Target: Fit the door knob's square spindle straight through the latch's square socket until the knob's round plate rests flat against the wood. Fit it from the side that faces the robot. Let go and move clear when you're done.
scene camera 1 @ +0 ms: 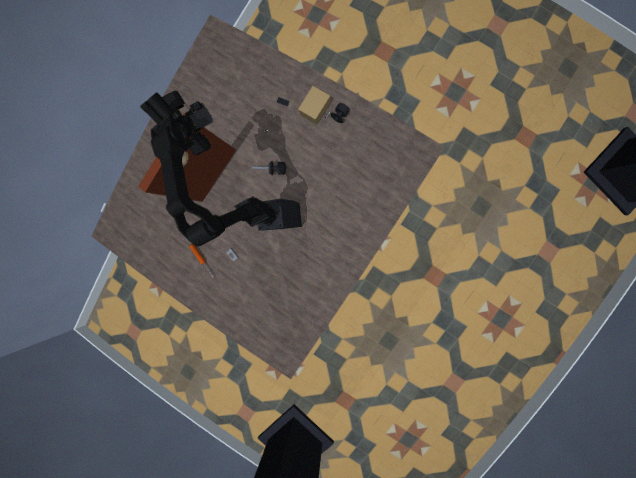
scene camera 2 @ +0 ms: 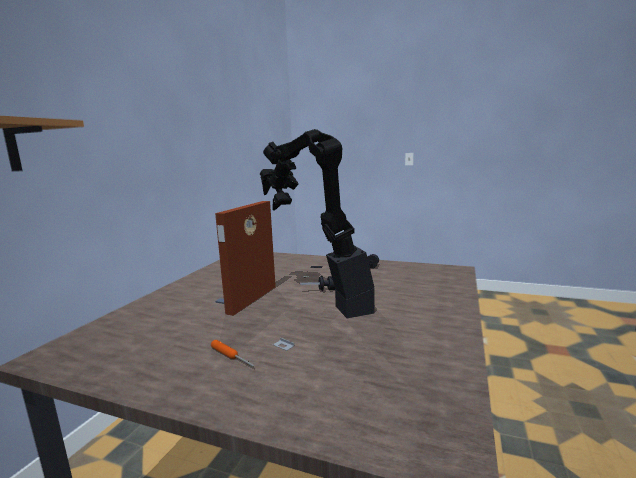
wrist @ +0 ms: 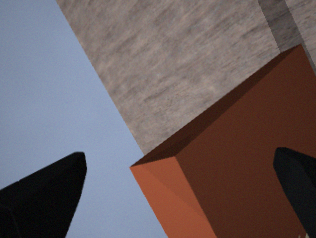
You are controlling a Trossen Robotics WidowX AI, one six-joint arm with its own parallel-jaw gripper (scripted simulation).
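Note:
Visible in the pictures: a cardboard box, a door panel and the gripper. The wrist view also shows the gripper.

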